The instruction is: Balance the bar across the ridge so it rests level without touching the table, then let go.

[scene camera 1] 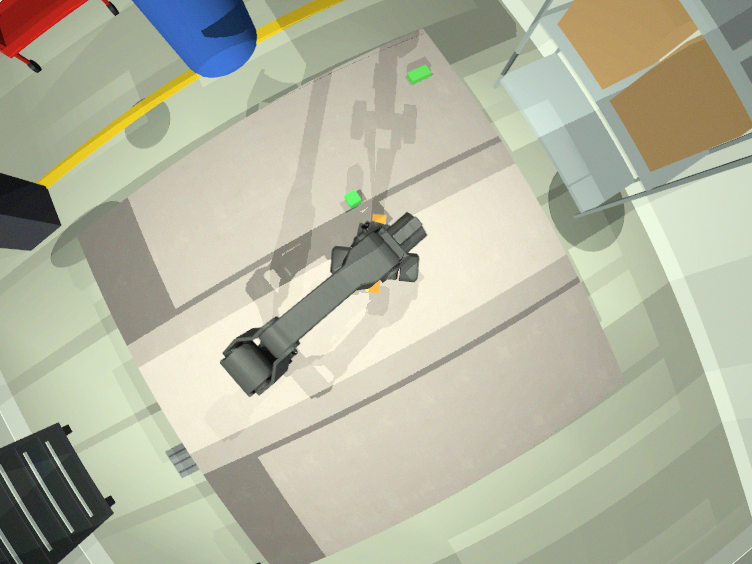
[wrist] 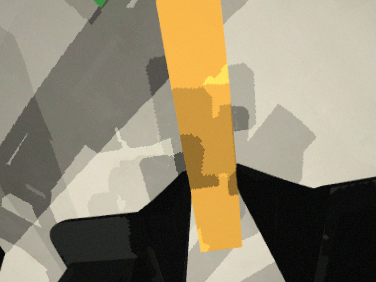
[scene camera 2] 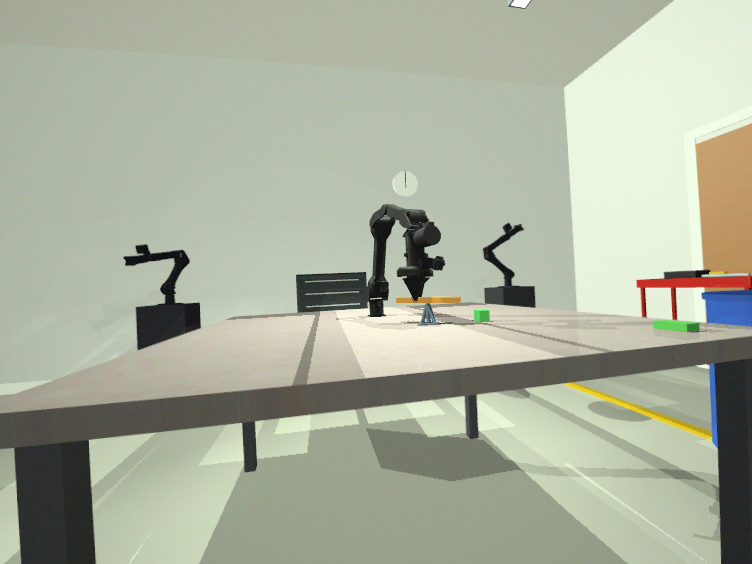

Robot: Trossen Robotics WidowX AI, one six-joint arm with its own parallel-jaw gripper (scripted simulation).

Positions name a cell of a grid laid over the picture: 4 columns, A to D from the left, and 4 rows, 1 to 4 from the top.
In view: the gripper (scene camera 2: C3) and an orange bar (wrist: C1).
The gripper also shows in scene camera 1 (scene camera 1: B2) and in the wrist view (wrist: C3).
